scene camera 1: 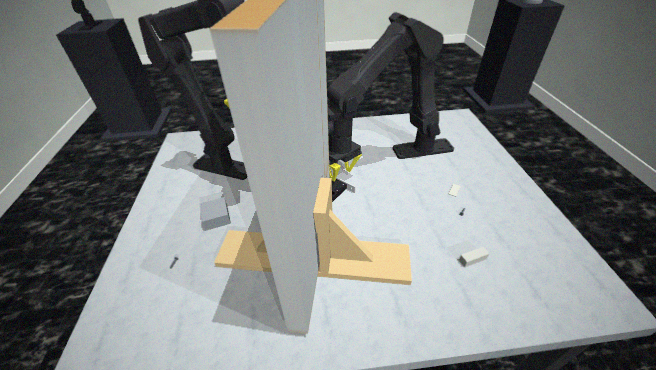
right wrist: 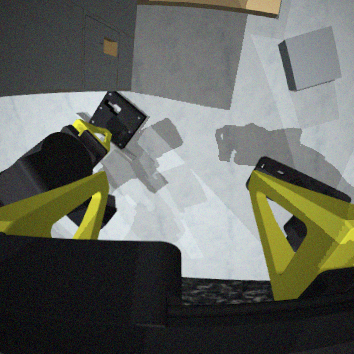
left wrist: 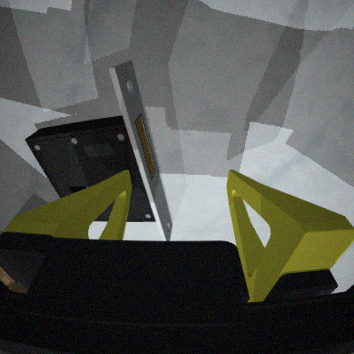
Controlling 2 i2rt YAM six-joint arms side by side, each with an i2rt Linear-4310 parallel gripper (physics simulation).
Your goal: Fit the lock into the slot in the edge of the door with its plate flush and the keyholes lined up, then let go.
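Frame: origin at the left arm's base, x ahead, y left, z up, level; centimetres.
Seen in the pictures: left gripper, fingertip midpoint: (scene camera 1: 340, 175) (right wrist: 99, 143) (left wrist: 178, 177); right gripper, fingertip midpoint: (right wrist: 178, 178); left arm's base at its link origin: (scene camera 1: 422, 149); right arm's base at its link origin: (scene camera 1: 223, 167).
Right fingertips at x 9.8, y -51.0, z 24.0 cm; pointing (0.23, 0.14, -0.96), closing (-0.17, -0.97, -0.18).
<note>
Pixels of each thing's middle, then the offset from my right fingertips to it. "spot": a spot on its surface instead.
- small square opening at a spot on its surface: (right wrist: 110, 47) spot: dx +13.5, dy +10.1, dz -16.4 cm
- black body at the middle of its body: (left wrist: 101, 176) (right wrist: 116, 119) (scene camera 1: 328, 187) dx +3.5, dy +15.4, dz -22.9 cm
- long metal plate at a spot on its surface: (left wrist: 145, 145) spot: dx -0.6, dy +17.0, dz -22.9 cm
- grey block at the middle of its body: (right wrist: 308, 59) (scene camera 1: 215, 213) dx +7.9, dy -17.2, dz -22.2 cm
- white block at the middle of its body: (scene camera 1: 474, 256) dx +34.8, dy +44.6, dz -22.9 cm
- small screw at the middle of its body: (scene camera 1: 462, 211) dx +20.1, dy +49.8, dz -23.6 cm
- flat cream piece at the middle of its body: (scene camera 1: 454, 190) dx +11.4, dy +51.8, dz -23.9 cm
The pale door (scene camera 1: 280, 125) (right wrist: 60, 50) stands upright; a small square opening (right wrist: 110, 47) shows in its face in the right wrist view. The lock, with a black body (scene camera 1: 339, 191) (left wrist: 90, 160) (right wrist: 120, 120) and a long metal plate (left wrist: 145, 145), is outside the door. My left gripper (scene camera 1: 344, 167) (left wrist: 178, 177) (right wrist: 99, 143) is partly open beside the lock, its fingers not closed on it. In the left wrist view the plate slants past the left-hand finger, which hides part of the body. My right gripper (right wrist: 178, 178) is wide open and empty; the door mostly hides it in scene camera 1.
A wooden stand (scene camera 1: 390, 255) braces the door. A grey block (scene camera 1: 214, 211) (right wrist: 312, 60) and a screw (scene camera 1: 174, 262) lie left of it in scene camera 1. A white block (scene camera 1: 474, 256), a small screw (scene camera 1: 462, 211) and a flat cream piece (scene camera 1: 454, 190) lie right.
</note>
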